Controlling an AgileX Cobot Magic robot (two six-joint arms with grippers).
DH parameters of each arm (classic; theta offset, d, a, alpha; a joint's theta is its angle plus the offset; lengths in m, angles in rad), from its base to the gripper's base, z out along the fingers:
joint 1: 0 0.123 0 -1.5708
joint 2: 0.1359 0 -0.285 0
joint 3: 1.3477 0 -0.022 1.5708
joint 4: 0 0.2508 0 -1.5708
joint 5: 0 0 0.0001 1.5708
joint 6: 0 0.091 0 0
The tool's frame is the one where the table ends.
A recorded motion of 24 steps. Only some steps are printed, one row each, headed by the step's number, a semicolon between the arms.
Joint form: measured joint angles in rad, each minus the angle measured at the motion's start. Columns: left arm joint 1, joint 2, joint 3, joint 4, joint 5, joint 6; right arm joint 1, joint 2, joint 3, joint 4, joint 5, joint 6.
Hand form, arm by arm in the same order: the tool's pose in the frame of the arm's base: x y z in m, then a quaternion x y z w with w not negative. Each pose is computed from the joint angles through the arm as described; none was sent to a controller.
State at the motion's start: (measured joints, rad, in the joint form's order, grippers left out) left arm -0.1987 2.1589 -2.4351 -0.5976 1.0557 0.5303; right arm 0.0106 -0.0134 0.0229 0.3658 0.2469 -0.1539
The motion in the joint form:
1: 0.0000 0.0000 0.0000 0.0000 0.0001 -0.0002; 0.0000 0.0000 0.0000 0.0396 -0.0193 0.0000
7: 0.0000 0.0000 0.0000 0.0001 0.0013 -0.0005; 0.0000 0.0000 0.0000 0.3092 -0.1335 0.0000
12: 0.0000 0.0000 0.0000 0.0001 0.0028 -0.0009; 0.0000 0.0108 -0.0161 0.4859 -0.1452 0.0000
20: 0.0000 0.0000 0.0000 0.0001 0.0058 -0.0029; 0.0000 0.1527 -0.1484 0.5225 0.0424 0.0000
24: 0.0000 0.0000 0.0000 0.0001 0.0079 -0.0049; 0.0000 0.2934 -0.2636 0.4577 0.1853 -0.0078
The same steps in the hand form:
1: 0.4622 -0.1386 0.4009 0.28744 0.81614 -0.22248 0.44922; 0.0552 0.0087 0.1872 0.05764 0.74982 0.11619 0.64880
7: 0.4622 -0.1386 0.4008 0.28758 0.81636 -0.22260 0.44868; 0.0562 0.0071 0.1982 0.15424 0.69404 0.20785 0.67180
12: 0.4621 -0.1386 0.4007 0.28773 0.81662 -0.22281 0.44799; 0.0563 0.0076 0.2050 0.20963 0.66943 0.27131 0.65902
20: 0.4619 -0.1386 0.4005 0.28754 0.81732 -0.22351 0.44649; 0.0622 0.0209 0.2308 0.18543 0.72125 0.31222 0.58986
24: 0.4617 -0.1386 0.4004 0.28716 0.81789 -0.22412 0.44538; 0.0722 0.0288 0.2501 0.14145 0.77488 0.30251 0.53670

